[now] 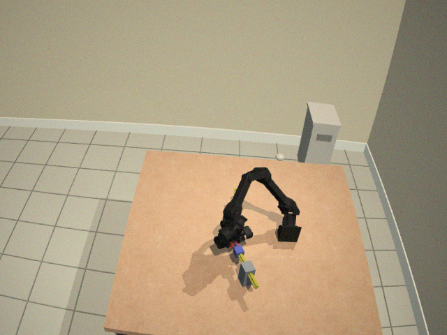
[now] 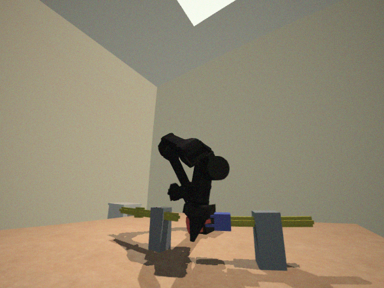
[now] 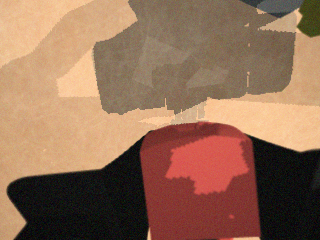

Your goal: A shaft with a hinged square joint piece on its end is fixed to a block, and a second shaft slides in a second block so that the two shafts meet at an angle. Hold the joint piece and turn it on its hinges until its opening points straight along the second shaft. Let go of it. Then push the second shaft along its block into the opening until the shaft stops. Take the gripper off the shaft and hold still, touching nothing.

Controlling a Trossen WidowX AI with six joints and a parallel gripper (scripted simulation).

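The red joint piece lies 1 cm behind my gripper tip, 1 cm to the left of it and 4 cm above it.
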